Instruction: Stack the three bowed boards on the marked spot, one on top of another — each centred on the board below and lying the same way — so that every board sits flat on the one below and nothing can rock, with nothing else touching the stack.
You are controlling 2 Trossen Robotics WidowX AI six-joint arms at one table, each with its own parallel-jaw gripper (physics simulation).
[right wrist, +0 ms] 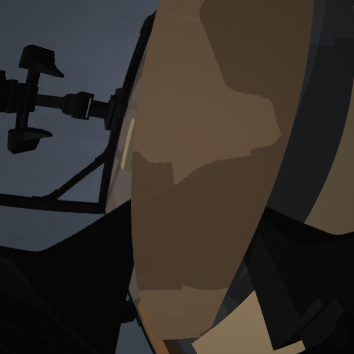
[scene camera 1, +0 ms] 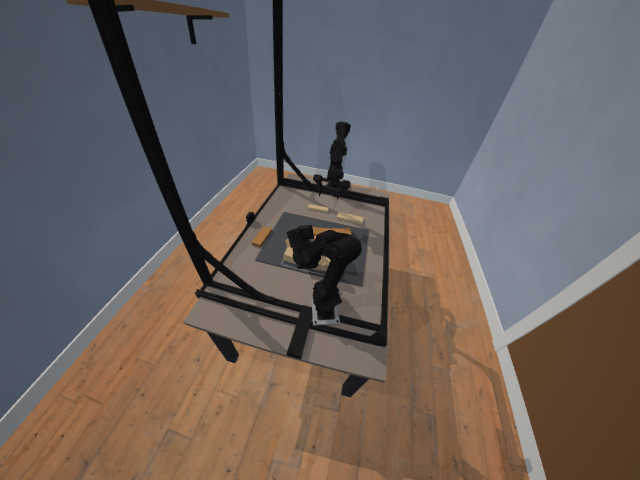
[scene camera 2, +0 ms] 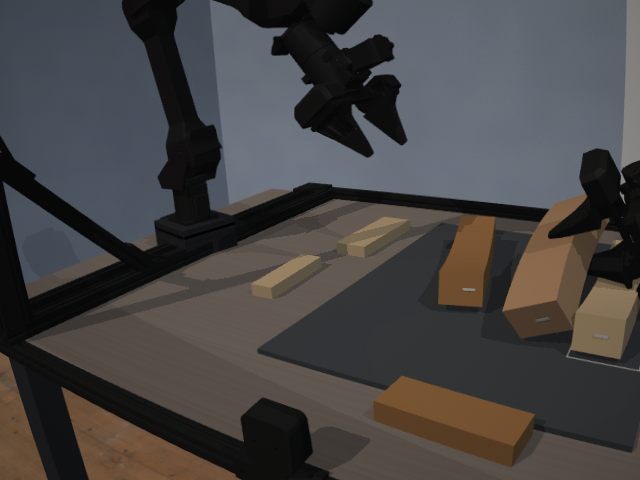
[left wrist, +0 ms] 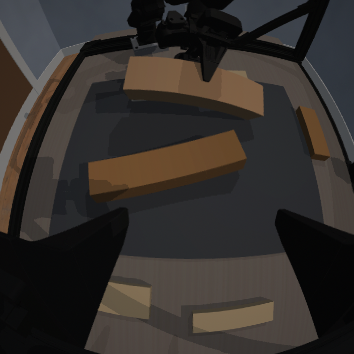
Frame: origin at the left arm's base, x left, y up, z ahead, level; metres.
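Where they show: left gripper, fingertip midpoint: (right wrist: 54,105) (scene camera 1: 328,197) (scene camera 2: 388,149) (left wrist: 205,217); right gripper, fingertip midpoint: (right wrist: 185,203) (scene camera 1: 312,241) (scene camera 2: 558,251) (left wrist: 199,86); left arm's base, origin of the base link: (right wrist: 107,110) (scene camera 1: 334,185) (scene camera 2: 193,218); right arm's base, origin of the base link: (scene camera 1: 325,311) (left wrist: 147,39).
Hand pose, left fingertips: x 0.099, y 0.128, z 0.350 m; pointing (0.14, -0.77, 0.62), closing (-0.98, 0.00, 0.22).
Each offset is from my left fingertips to the top centre of the thing. "*": to the spot under its first point. Level surfaces: height alone.
The pale bowed board @(dz +0.296, dx +0.058, dy -0.119 m) (scene camera 2: 602,317) (scene camera 1: 287,255) lies on the dark mat @(dy -0.174 m) (scene camera 2: 361,330) at the white outline @(* dz +0.329, dx -0.055, dy -0.173 m) (scene camera 2: 603,363). My right gripper (scene camera 2: 589,260) (right wrist: 185,203) is shut on the light-brown bowed board @(dz +0.231, dx +0.043, dy -0.053 m) (scene camera 2: 537,281) (left wrist: 160,75) (right wrist: 200,125), which is rolled to one side, low and beside the pale board in scene camera 2. Whether they touch is unclear. The orange-brown bowed board @(dz +0.088, dx +0.061, dy -0.123 m) (scene camera 2: 467,258) (left wrist: 165,162) (scene camera 1: 333,230) lies on the mat, apart. My left gripper (scene camera 1: 328,194) (scene camera 2: 387,149) (left wrist: 205,217) is open and empty, high above the table.
Two pale blocks @(dz -0.110, dx -0.096, dy -0.163 m) (scene camera 2: 286,276) @(dz -0.127, dx +0.105, dy -0.162 m) (scene camera 2: 379,235) (left wrist: 233,317) (left wrist: 130,300) lie beyond the mat on the left arm's side. An orange-brown block @(dz +0.264, dx -0.228, dy -0.159 m) (scene camera 2: 454,421) (scene camera 1: 262,236) (left wrist: 313,132) lies near the mat's edge. A black frame with tall posts (scene camera 1: 278,93) surrounds the table.
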